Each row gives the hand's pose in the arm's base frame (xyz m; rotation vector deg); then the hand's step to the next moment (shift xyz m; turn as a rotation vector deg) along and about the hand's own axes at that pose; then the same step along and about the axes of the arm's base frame.
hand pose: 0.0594 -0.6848 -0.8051 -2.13 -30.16 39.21
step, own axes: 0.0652 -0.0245 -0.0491 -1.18 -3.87 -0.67
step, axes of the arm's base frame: 0.0802 0.0275 -0.0083 1.85 -3.65 -0.33
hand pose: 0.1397 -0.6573 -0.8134 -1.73 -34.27 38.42
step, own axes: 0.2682 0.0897 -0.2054 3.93 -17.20 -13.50
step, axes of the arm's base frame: 0.2243 0.2627 -0.0530 19.50 -9.08 -5.55
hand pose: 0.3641 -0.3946 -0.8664 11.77 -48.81 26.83
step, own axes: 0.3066 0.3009 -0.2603 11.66 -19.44 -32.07
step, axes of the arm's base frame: 0.2057 0.4540 0.0624 37.45 -1.99 -11.64
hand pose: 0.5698 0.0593 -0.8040 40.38 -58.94 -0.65
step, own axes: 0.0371 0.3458 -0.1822 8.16 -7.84 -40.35
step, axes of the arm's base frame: 0.0561 0.3550 0.1580 38.50 12.62 -10.73
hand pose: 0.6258 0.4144 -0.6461 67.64 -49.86 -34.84
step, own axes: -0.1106 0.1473 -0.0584 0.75 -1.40 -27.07
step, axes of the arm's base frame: -0.0160 0.1617 0.1046 23.13 13.34 -4.73
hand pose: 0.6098 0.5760 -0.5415 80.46 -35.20 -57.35
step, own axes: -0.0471 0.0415 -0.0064 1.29 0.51 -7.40
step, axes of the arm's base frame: -0.0088 0.0386 0.0491 7.03 2.62 -0.65
